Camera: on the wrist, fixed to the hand. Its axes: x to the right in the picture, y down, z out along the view.
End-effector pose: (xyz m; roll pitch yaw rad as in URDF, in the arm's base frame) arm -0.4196 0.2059 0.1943 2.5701 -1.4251 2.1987
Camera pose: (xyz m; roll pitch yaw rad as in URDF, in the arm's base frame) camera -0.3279 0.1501 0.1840 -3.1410 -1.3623 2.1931
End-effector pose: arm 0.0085 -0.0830 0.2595 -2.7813 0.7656 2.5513
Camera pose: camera 0.0661 0.0013 0.2940 -2.1642 0.8027 2.6228
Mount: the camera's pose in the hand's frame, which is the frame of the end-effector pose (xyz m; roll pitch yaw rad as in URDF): -0.0246 0.0870 -0.0587 0.5675 -0.0534 -0.0330
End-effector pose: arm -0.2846 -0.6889 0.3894 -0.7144 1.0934 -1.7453
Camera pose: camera -0.2402 -0.5939 0.3647 -0.1306 1.0314 -1.7257
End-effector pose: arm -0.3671 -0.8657 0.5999 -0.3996 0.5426 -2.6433
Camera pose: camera -0.2813 -0.8843 0.5373 0.1617 0.4805 -2.6541
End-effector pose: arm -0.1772 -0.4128 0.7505 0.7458 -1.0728 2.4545
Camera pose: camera -0.2231 -0.5093 0.7365 1.4271 -1.0862 2.3244
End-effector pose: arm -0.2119 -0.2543 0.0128 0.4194 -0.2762 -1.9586
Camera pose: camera -0.1091 -0.2761 -0.0114 1.0018 -0.3112 -2.0131
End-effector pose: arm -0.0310 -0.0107 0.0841 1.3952 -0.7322 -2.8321
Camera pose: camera 0.0567 -0.0593 0.1237 2.0125 -0.7076 -2.9089
